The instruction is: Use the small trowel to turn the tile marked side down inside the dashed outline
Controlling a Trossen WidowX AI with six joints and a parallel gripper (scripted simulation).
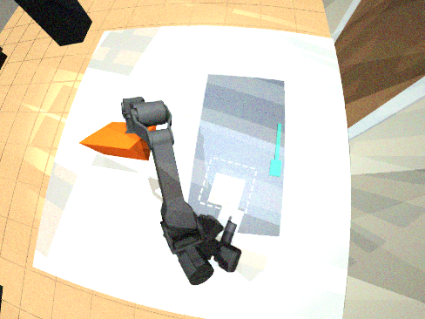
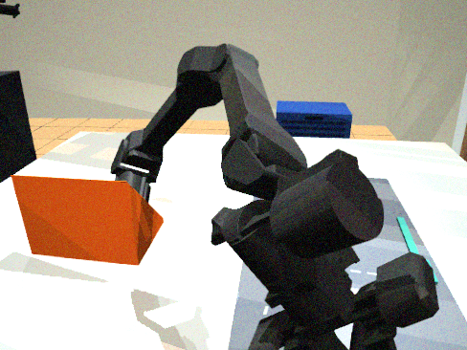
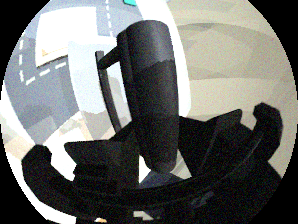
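My gripper tip is 30 mm past the small trowel and 10 mm above it. Also, from my gripper tip: tile: 180 mm to the left, 80 mm below, 20 mm behind; then teal flat tool: 330 mm to the left, 160 mm ahead, 80 mm below; then grey mat: 360 mm to the left, 110 mm below, 20 mm ahead.
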